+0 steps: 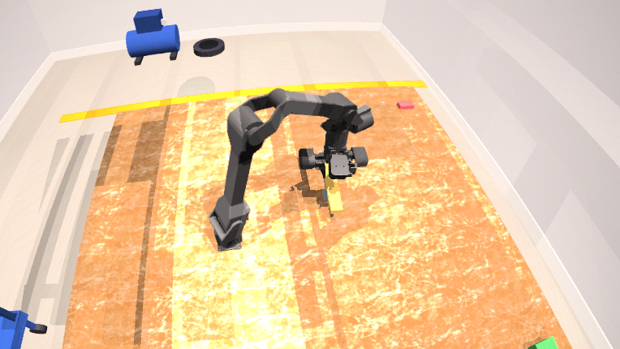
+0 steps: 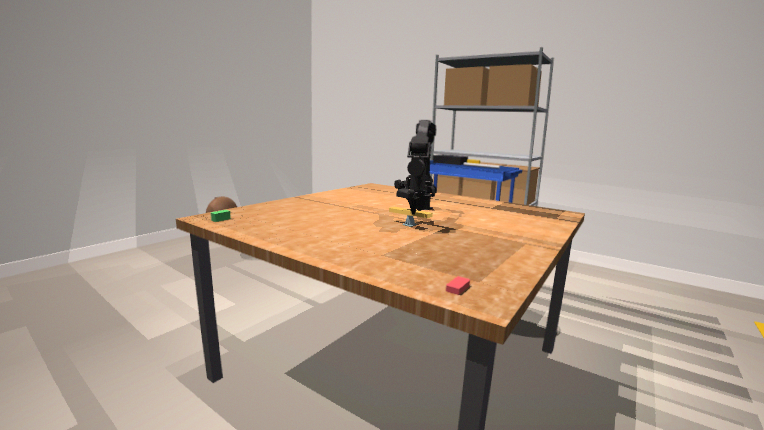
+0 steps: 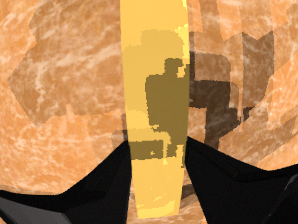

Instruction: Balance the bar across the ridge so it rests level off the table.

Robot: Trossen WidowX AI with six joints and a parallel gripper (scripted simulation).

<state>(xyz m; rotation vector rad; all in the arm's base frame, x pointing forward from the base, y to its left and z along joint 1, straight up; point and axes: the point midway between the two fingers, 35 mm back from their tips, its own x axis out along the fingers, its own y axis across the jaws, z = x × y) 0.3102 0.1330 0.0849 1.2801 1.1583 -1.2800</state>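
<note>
The bar is 30 mm to the right of my gripper tip. From my gripper tip the other things lie so: green block: 430 mm ahead, 630 mm to the right, 30 mm below; pink block: 430 mm ahead, 370 mm to the left, 40 mm below.
</note>
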